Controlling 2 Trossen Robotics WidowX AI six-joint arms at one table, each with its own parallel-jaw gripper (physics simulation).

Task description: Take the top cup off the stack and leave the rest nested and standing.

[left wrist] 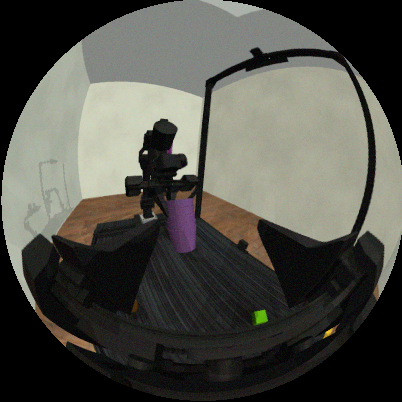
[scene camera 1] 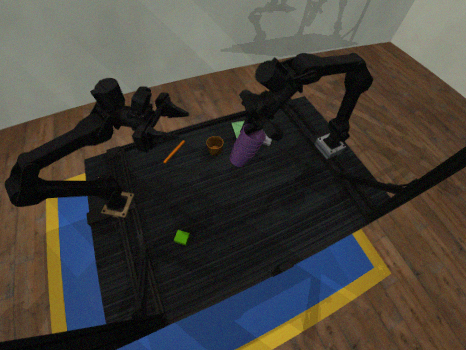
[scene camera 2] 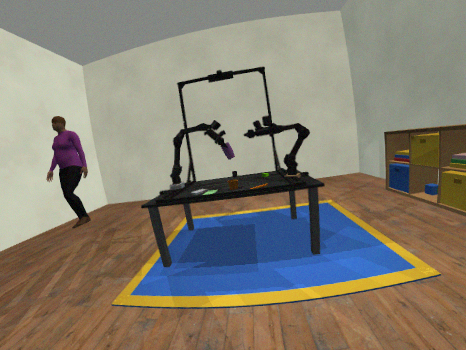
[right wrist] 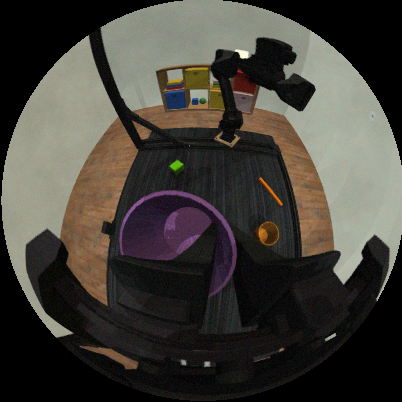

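Pixels of known places: left gripper, fingertip midpoint: [left wrist: 209,224] [scene camera 1: 183,125] [scene camera 2: 246,134] [right wrist: 242,72]; right gripper, fingertip midpoint: [left wrist: 169,216] [scene camera 1: 241,134] [scene camera 2: 227,147] [right wrist: 220,227]; left arm's base, link origin: [scene camera 1: 117,203] [scene camera 2: 292,174] [right wrist: 227,137]; right arm's base, link origin: [left wrist: 147,215] [scene camera 1: 331,142] [scene camera 2: 176,183] [right wrist: 194,361].
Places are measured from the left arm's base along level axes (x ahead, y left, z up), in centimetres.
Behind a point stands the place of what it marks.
Observation:
A nested stack of purple cups [scene camera 1: 246,149] [scene camera 2: 229,151] @(z 23.8, x 43.3, y 18.5 cm) [left wrist: 181,230] @(z 24.6, x 42.6, y 15.7 cm) is in the air above the dark table [scene camera 1: 240,215] @(z -2.9, x 48.2, y 3.6 cm), tilted, with several rims showing along it. In the right wrist view the open mouth of the top cup [right wrist: 145,240] faces the camera. My right gripper [scene camera 1: 257,128] [right wrist: 220,227] @(z 27.1, x 44.5, y 18.7 cm) is shut on the top cup's wall, with one finger inside the mouth; the other cups are lifted along with it. My left gripper [scene camera 1: 177,125] @(z 35.0, x 28.9, y 12.1 cm) [left wrist: 209,224] @(z 35.0, x 28.9, y 12.1 cm) is open and empty, raised over the table's back left in scene camera 1. No purple cup shows standing on the table.
An orange cup [scene camera 1: 215,145] @(z -2.2, x 32.7, y 35.9 cm) [scene camera 2: 233,184] @(z 1.0, x 30.8, y 36.1 cm) [right wrist: 268,233] @(z -1.8, x 31.3, y 35.6 cm) stands on the table near an orange stick [scene camera 1: 174,151] @(z -2.0, x 14.8, y 29.3 cm) [right wrist: 270,191] @(z -2.1, x 15.0, y 29.6 cm). A green block [scene camera 1: 181,237] @(z -0.1, x 28.0, y -9.0 cm) [right wrist: 176,167] @(z -0.1, x 29.0, y -7.5 cm) lies farther off. A light green sheet [scene camera 1: 237,129] @(z -1.9, x 41.7, y 47.5 cm) and a whitish item [scene camera 1: 268,142] @(z -1.4, x 57.4, y 41.4 cm) lie near the back edge.

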